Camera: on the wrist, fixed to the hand. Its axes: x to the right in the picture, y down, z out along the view.
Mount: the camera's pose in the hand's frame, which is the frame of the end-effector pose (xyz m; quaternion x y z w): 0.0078 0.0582 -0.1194 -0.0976 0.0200 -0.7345 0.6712
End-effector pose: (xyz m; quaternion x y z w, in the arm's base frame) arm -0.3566 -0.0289 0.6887 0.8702 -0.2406 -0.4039 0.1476
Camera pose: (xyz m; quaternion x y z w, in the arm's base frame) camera -0.2773 -0.0746 0.7853 -0.7545 -0.5200 0.3856 0.1079
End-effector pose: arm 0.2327 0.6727 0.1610 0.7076 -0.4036 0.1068 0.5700
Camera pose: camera 0.2343 0.7744 0.2468 0.7137 0.2498 -0.3723 0.5382
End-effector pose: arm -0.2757 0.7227 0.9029 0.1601 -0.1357 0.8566 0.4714
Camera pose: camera -0.3466 0.7442 0.7924 0.1440 -0.0477 0.2187 0.9639
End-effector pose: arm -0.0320 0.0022 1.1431 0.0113 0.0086 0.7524 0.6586
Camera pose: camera -0.0941 0.0025 1.0254 -0.0781 -0.0462 0.0223 0.9956
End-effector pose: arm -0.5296 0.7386 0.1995 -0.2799 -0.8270 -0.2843 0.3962
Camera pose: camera -0.4344 0.6975 0.2829 0.3866 -0.7250 -0.5681 0.0463
